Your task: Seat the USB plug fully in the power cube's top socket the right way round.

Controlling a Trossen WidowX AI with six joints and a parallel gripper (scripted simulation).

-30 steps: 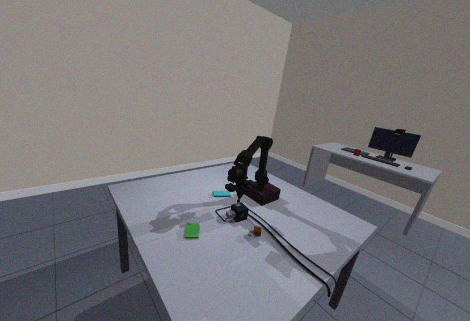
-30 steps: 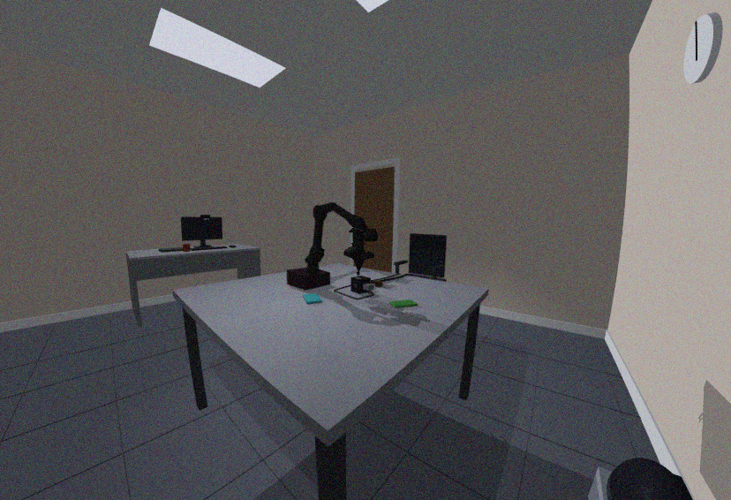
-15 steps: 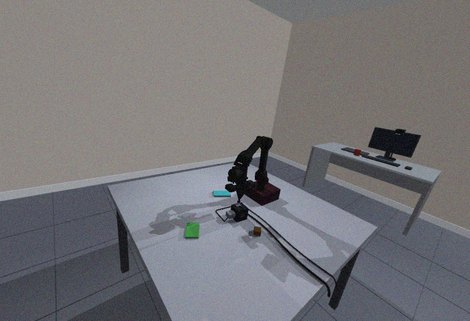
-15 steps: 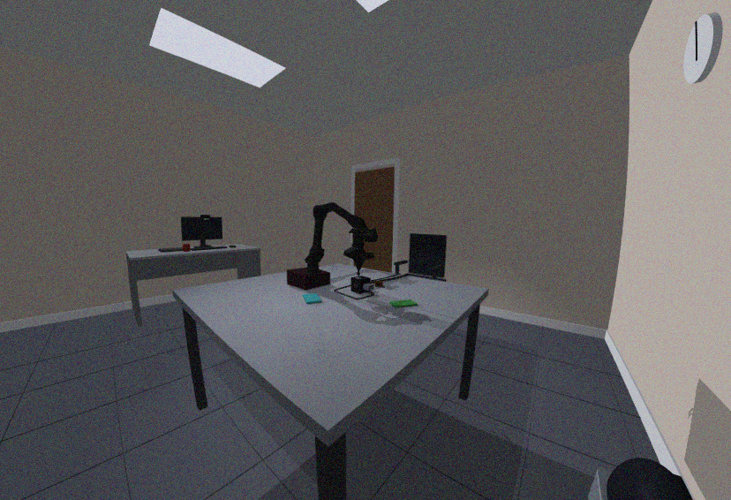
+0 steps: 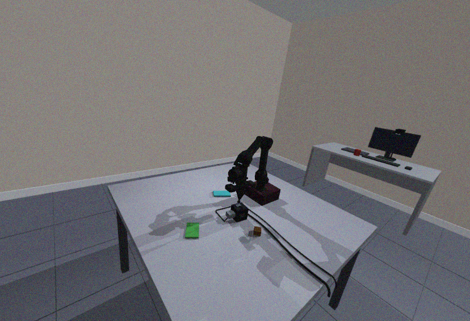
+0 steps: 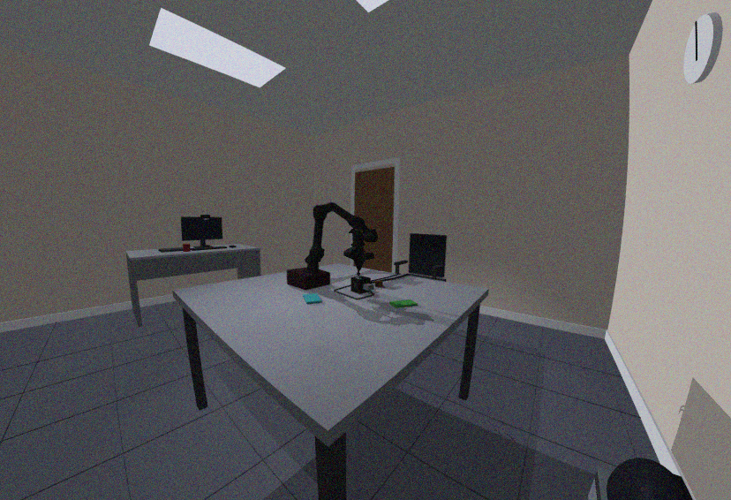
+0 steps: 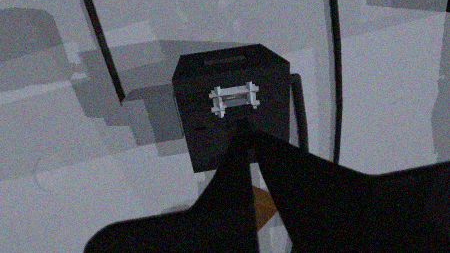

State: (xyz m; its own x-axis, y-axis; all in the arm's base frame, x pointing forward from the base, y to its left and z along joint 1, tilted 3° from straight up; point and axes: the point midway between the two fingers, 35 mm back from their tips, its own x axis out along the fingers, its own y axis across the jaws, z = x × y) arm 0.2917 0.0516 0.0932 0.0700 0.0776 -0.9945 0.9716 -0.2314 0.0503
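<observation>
My gripper tip is now 2 cm above the dark USB plug. The rest, counted from my gripper tip: teal pad (10 cm behind, 25 cm to the right, 12 cm below); then brown block (3 cm ahead, 18 cm to the left, 11 cm below); then USB socket (5 cm below).
</observation>
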